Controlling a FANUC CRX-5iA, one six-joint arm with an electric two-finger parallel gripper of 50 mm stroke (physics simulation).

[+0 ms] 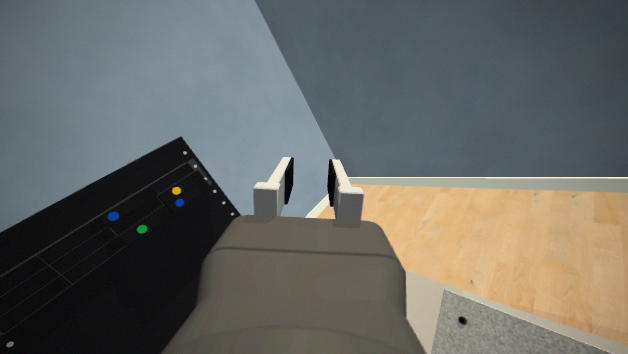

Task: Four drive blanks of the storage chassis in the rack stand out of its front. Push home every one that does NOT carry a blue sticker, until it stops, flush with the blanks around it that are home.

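Frame: origin at the arm's base, x ahead, y left, z up, level; centimetres.
Seen in the pictures: gripper, fingertip midpoint: (310,172).
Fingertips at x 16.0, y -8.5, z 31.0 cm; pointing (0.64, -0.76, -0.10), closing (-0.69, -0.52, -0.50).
Observation:
A point is followed by its place in that frame.
The black rack (75,312) @(x 73.8, y 17.4, z 20.6 cm) with the storage chassis stands at the left, seen at a slant. Its front carries a yellow sticker (176,191) @(x 66.9, y -11.4, z 30.0 cm), a blue sticker (180,203) @(x 67.0, y -10.3, z 27.1 cm) close below it, another blue sticker (113,216) @(x 67.7, y 1.1, z 33.0 cm) further left and a green sticker (142,229) @(x 67.6, y -1.0, z 27.2 cm). The blanks are dark and thin-outlined; how far each stands out cannot be told here. My gripper (310,172) @(x 16.0, y -8.5, z 31.0 cm) is open and empty, to the right of the rack and apart from it. The lower part of the rack is partly hidden behind the gripper body.
Blue-grey walls (450,90) meet in a corner behind the fingers. A pale skirting board (500,184) runs along the wooden floor (525,240) at the right. A grey speckled surface (500,330) @(x 7.8, y -13.1, z 7.2 cm) with a dark round hole (462,320) @(x 11.2, y -13.0, z 7.1 cm) lies at the lower right.

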